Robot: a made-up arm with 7 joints.
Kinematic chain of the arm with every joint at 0, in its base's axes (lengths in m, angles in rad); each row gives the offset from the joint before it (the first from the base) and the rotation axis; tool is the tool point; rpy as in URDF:
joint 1: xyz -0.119 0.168 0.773 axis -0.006 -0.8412 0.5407
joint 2: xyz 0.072 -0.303 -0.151 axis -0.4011 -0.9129 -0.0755
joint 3: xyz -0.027 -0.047 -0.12 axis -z
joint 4: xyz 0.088 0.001 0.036 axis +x
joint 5: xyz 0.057 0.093 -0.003 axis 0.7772 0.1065 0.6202
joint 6: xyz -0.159 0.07 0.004 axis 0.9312 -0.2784 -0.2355
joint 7: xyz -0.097 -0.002 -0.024 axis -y
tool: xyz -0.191 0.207 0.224 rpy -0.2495 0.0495 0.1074
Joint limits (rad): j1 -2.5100..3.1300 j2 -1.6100..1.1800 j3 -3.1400..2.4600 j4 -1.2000..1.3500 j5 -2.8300..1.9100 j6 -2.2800..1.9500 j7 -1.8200..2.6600
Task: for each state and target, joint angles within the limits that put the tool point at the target. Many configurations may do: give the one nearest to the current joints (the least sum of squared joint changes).
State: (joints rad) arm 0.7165 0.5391 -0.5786 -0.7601 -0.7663 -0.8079 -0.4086
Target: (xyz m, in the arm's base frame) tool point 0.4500 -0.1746 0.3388
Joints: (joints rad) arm 1.2034 0.4849 -1.0749 -0.5943 -0.0166 -0.7480 -0.1546
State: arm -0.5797 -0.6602 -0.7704 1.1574 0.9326 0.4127 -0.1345
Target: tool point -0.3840 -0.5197 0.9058
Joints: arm -0.7205 -0.6924 -0.6907 1.1007 0.3159 0.2855 0.2768
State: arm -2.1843 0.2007 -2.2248 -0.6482 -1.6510 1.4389 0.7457
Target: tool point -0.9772 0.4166 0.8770
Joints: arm -2.5100 0.5753 -2.0633 -1.2000 -2.0178 1.5651 0.3004
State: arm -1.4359 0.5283 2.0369 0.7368 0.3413 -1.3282 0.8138
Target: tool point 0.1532 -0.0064 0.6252
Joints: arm -0.7713 0.6350 2.1118 0.7368 0.0357 -1.2373 0.6259
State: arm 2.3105 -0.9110 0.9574 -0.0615 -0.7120 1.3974 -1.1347
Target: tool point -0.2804 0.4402 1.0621
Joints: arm 2.6275 -0.8741 1.0753 -0.0838 -0.9416 1.1421 -1.0021
